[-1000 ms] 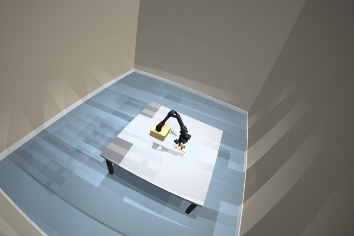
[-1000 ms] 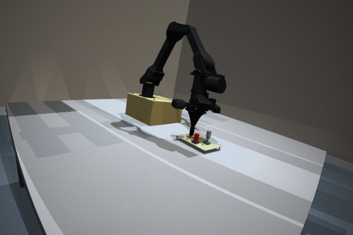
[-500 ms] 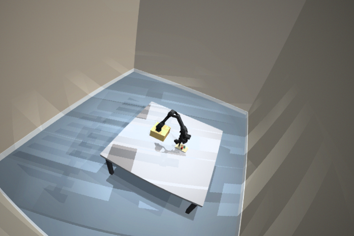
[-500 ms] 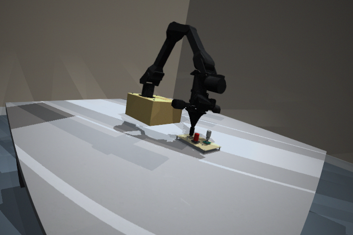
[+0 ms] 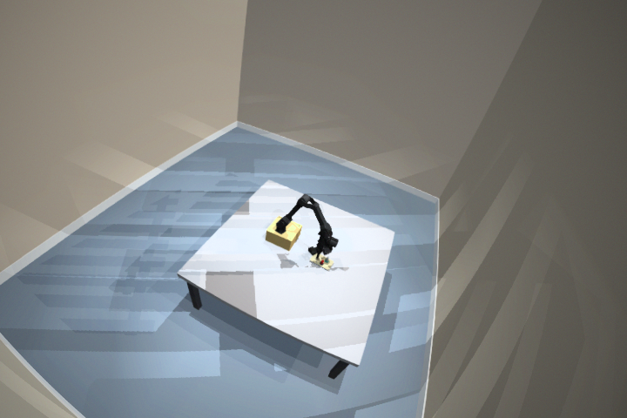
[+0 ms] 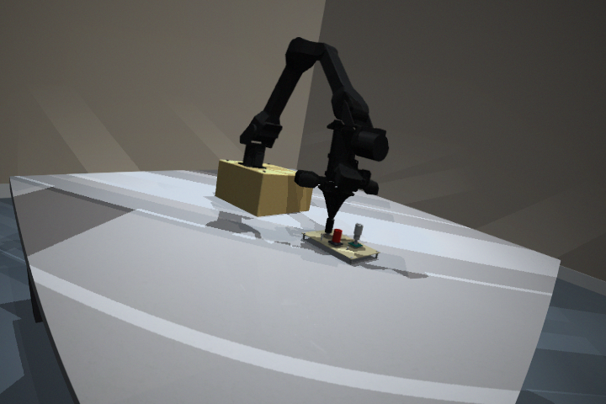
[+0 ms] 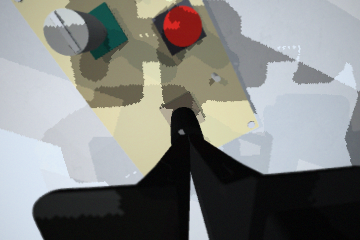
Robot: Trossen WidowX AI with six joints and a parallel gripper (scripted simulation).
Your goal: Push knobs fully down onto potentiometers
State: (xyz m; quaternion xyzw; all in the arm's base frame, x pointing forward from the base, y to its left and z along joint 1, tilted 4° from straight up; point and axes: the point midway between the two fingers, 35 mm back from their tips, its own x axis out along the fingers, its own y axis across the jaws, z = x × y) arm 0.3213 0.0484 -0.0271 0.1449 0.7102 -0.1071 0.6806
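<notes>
Now: gripper tip 1 cm above the black knob. The rest, counted from my gripper tip: grey knob (7 cm ahead, 2 cm to the left).
</notes>
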